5 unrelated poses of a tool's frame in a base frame.
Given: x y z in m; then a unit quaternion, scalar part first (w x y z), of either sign.
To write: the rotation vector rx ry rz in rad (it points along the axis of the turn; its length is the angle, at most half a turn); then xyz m. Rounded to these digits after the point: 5 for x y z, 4 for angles.
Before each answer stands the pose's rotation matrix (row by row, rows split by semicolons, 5 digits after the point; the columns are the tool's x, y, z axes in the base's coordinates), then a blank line. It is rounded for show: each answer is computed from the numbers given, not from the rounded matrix.
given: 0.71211 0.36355 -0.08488 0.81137 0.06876 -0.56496 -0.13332
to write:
0.32609 0.13865 -0.93511; -0.29404 0.95500 0.03906; 0.89845 0.26222 0.35219

0.1469 -1.2068 -0.2848 0.71211 0.36355 -0.08488
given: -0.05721 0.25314 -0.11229 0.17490 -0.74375 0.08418 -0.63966
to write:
0.16750 0.09853 0.98094; -0.34897 -0.92465 0.15247; 0.92204 -0.36785 -0.12049

-2.1075 0.2385 -1.8126 -0.05721 0.25314 -0.11229
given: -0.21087 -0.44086 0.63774 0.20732 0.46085 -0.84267 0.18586
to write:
-0.48927 -0.85375 -0.17810; -0.69962 0.50615 -0.50432; 0.52071 -0.12215 -0.84495

1.2832 -2.3463 0.5175 -0.21087 -0.44086 0.63774
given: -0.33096 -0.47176 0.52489 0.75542 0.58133 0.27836 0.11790
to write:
0.81723 0.14551 0.55764; 0.50177 0.29630 -0.81267; -0.28348 0.94394 0.16913

1.2678 0.6071 0.2571 -0.33096 -0.47176 0.52489
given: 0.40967 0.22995 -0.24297 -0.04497 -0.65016 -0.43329 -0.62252
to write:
-0.15054 0.50743 0.84844; 0.61940 -0.62048 0.48099; 0.77050 0.59794 -0.22089

1.9861 1.3236 1.9016 0.40967 0.22995 -0.24297
